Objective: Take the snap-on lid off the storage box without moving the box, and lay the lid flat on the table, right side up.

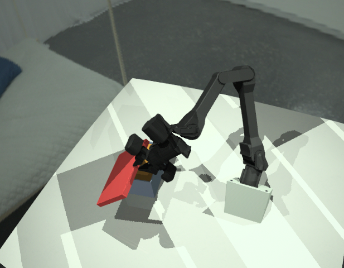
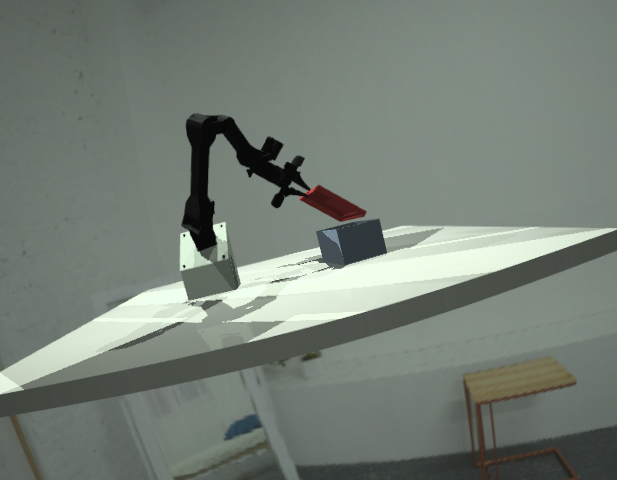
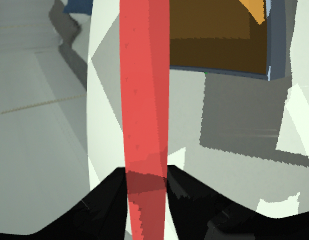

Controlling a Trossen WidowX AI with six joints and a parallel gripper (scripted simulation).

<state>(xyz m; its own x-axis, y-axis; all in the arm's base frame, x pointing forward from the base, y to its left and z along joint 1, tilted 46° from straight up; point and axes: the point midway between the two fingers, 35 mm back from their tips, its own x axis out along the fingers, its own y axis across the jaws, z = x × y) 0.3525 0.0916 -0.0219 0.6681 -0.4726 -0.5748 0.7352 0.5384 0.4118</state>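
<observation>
My gripper tip is 60 mm short of the red lid and 50 mm above it. Round my gripper tip: storage box 60 mm ahead, 130 mm to the right, 180 mm below.
</observation>
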